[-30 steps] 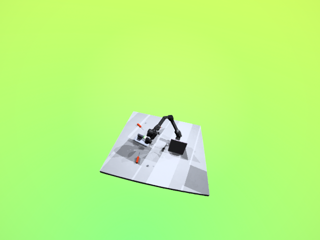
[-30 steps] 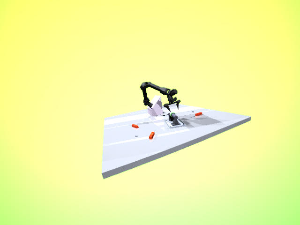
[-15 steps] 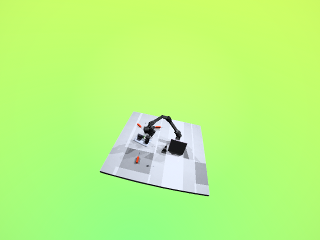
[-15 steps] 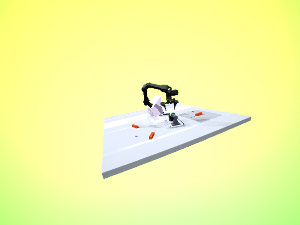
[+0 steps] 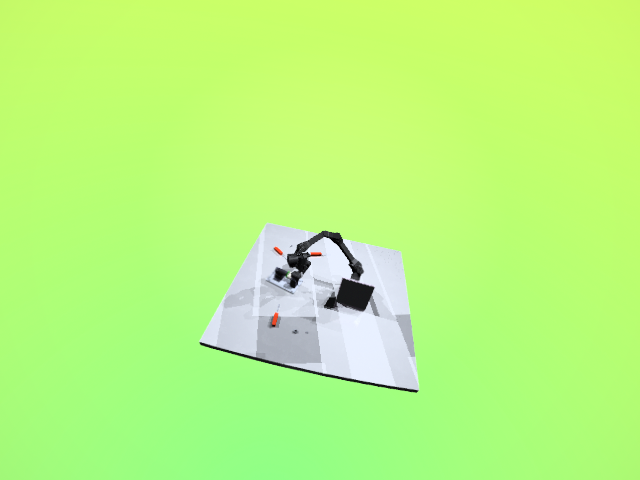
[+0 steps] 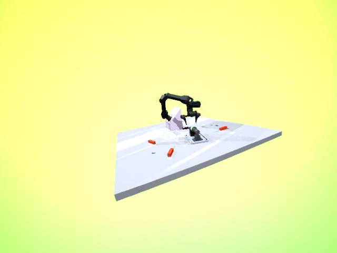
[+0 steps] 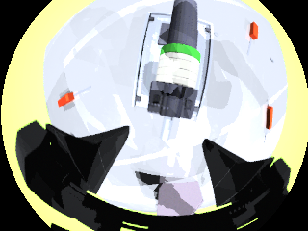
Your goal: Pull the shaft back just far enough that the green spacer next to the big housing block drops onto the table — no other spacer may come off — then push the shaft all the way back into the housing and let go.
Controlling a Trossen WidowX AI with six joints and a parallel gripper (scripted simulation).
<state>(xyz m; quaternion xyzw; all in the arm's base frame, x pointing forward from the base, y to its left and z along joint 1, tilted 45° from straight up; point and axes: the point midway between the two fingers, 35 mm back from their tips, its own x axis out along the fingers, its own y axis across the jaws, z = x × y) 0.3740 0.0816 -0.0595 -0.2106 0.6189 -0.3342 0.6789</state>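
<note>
My gripper tip is 50 mm short of the grey shaft, 10 mm to the left of it and 30 mm above it. The rest, counted from my gripper tip: green spacer (90 mm ahead, 20 mm to the right, 30 mm below).
</note>
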